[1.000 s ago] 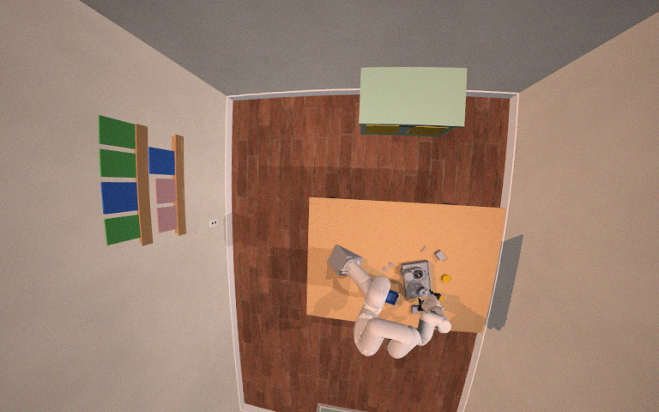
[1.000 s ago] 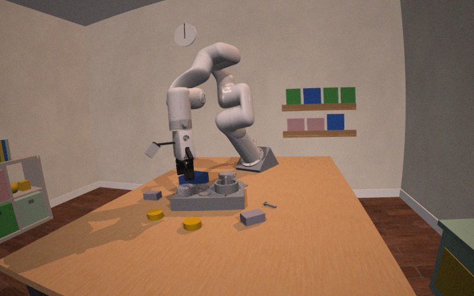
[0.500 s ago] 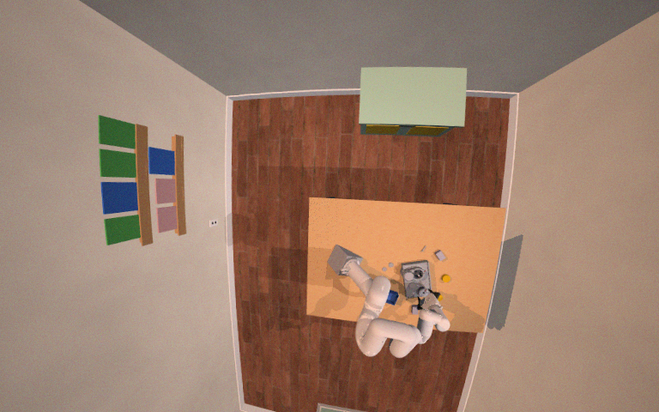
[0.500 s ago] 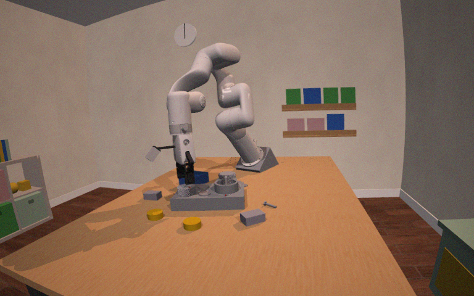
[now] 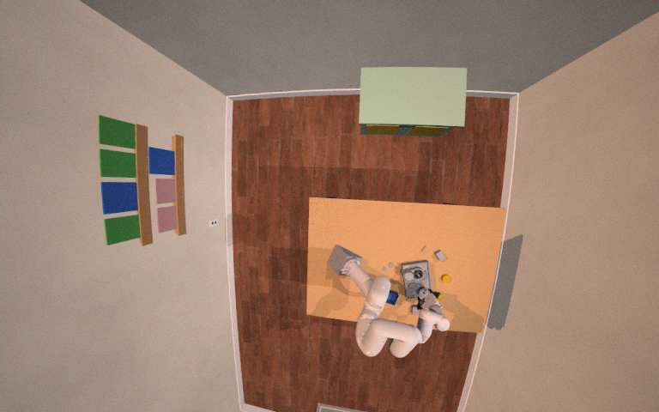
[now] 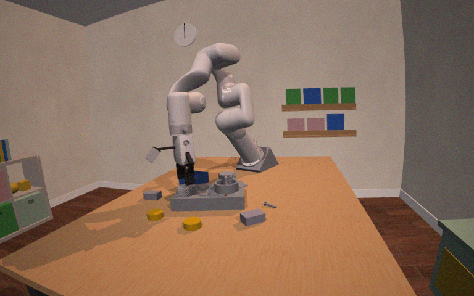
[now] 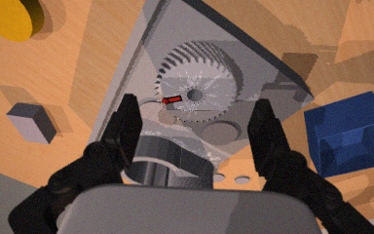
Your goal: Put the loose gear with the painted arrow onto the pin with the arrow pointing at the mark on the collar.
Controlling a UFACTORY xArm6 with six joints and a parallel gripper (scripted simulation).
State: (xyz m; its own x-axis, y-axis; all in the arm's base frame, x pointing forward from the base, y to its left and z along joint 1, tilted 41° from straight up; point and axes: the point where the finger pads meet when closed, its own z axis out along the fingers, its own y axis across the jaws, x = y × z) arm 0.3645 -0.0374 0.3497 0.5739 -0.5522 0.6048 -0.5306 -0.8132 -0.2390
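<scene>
The grey gear is 4 cm below my hand. Round my hand: blue bin (21 cm behind, 8 cm to the right, 8 cm below); then small bolt (27 cm to the left, 9 cm below, 3 cm behind); then flat grey disc (22 cm behind, 14 cm to the left, 9 cm below).
</scene>
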